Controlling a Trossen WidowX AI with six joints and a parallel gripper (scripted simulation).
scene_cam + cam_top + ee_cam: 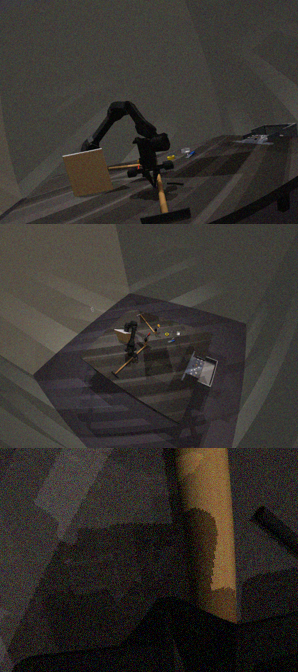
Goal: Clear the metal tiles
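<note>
The long scraper is 50 mm above my gripper tip, 30 mm to the right of it and 20 mm ahead of it. The rest, counted from my gripper tip: red-handled tool 410 mm to the left, 60 mm behind; blue piece 510 mm to the left, 280 mm ahead; yellow ring 580 mm to the left, 160 mm ahead.
</note>
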